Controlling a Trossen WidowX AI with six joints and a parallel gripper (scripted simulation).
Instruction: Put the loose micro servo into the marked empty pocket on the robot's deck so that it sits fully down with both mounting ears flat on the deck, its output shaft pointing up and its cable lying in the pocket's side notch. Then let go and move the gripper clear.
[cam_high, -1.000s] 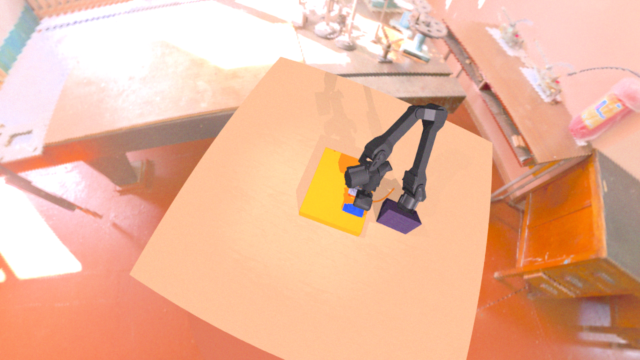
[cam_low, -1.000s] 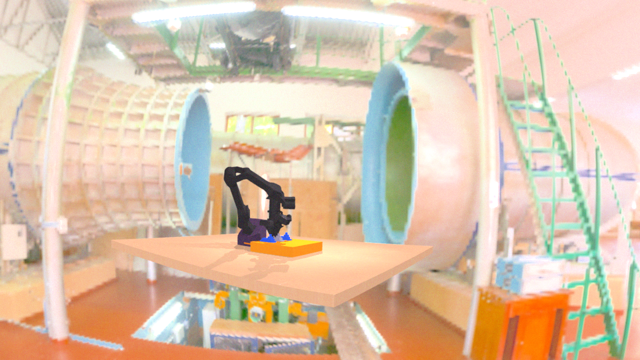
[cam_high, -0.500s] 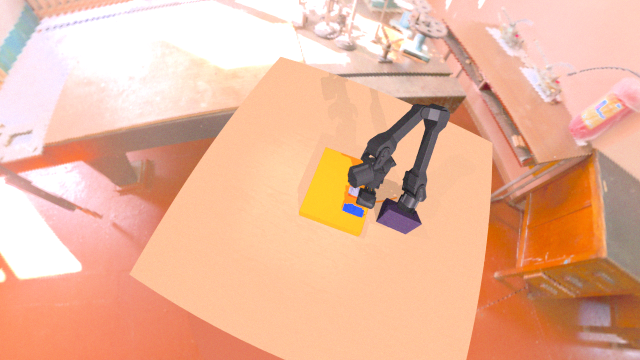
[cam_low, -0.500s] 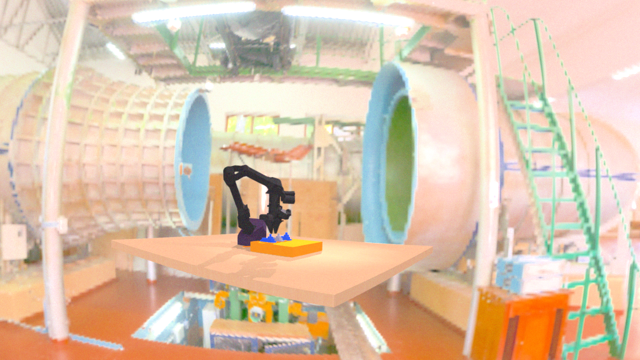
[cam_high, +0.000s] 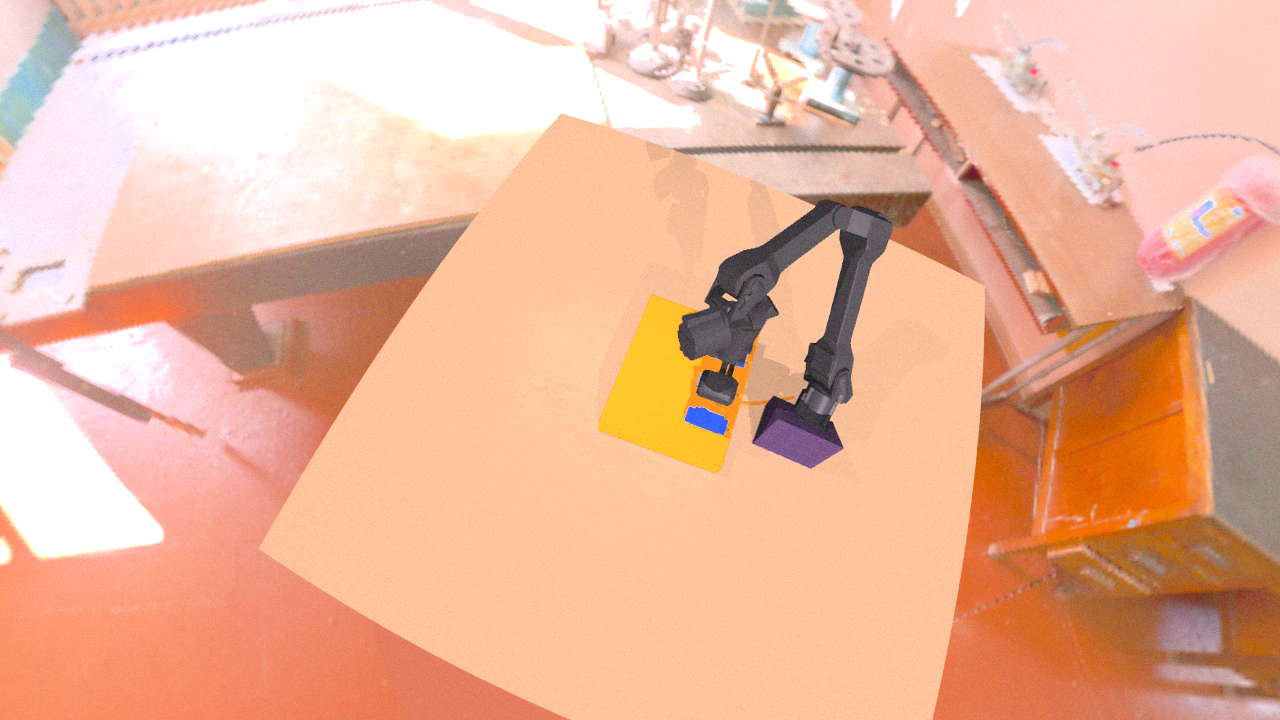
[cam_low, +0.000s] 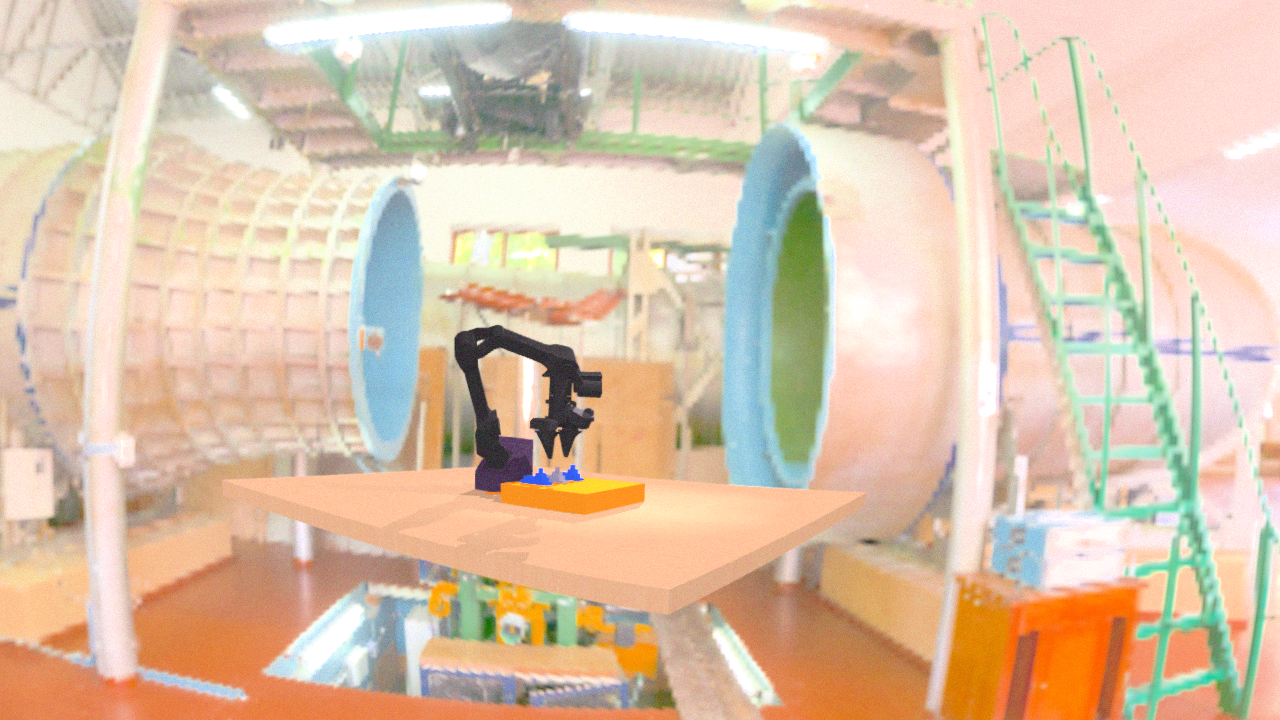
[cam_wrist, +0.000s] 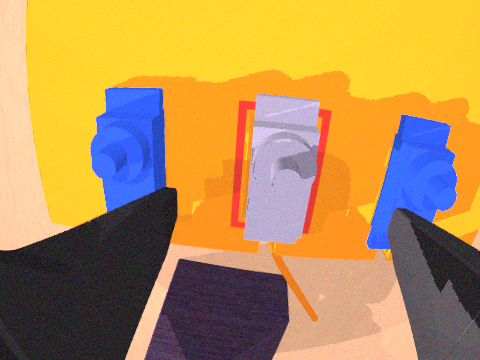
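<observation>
Right now my gripper tip is 90 mm short of the deck, 10 mm to the right of it and 90 mm above it.
</observation>
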